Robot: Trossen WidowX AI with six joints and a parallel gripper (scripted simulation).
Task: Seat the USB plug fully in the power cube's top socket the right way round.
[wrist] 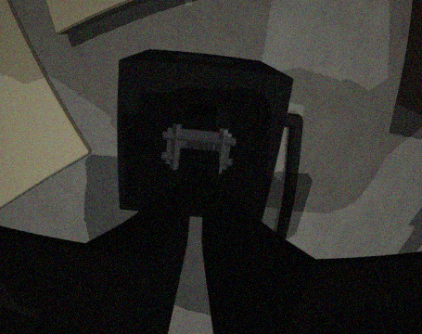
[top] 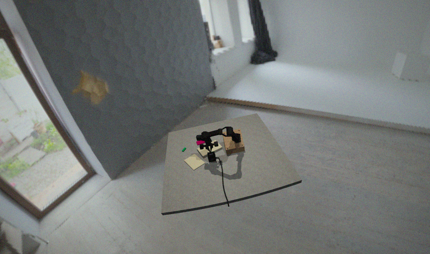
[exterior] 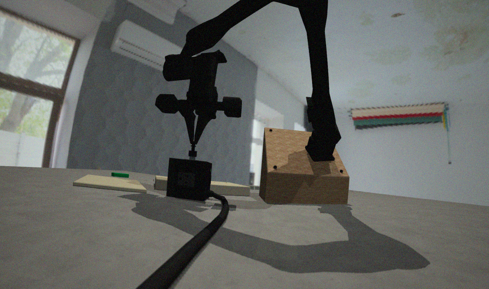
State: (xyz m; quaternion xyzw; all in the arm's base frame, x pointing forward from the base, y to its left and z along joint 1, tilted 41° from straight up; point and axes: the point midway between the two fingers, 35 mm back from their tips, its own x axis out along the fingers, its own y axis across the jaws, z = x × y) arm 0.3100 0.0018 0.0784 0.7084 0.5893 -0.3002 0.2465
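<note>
Now: the USB plug 2 cm below my gripper tip. From my gripper tip the other things lie so: green block 30 cm to the right, 28 cm ahead, 10 cm below; pink object 36 cm to the right, 11 cm below, 4 cm ahead.
</note>
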